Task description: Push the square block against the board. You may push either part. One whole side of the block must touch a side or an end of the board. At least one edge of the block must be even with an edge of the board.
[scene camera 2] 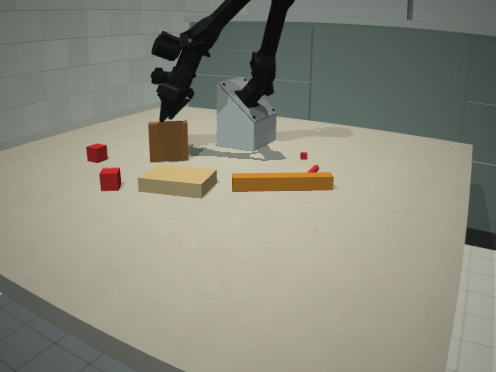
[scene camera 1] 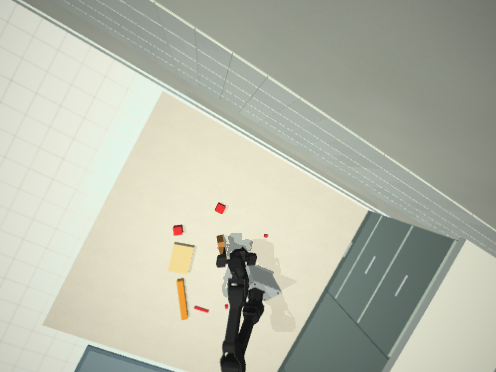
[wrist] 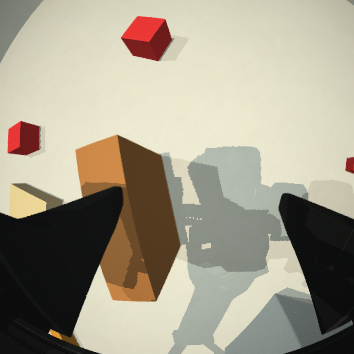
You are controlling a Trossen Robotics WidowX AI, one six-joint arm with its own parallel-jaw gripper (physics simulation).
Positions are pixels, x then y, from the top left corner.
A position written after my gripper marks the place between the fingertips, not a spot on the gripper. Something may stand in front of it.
My gripper (scene camera 2: 165, 120) is open and touches a brown square block (scene camera 2: 168, 141). A tan block (scene camera 2: 192, 182) rests on the table. An orange board (scene camera 2: 241, 182) sits on the table.
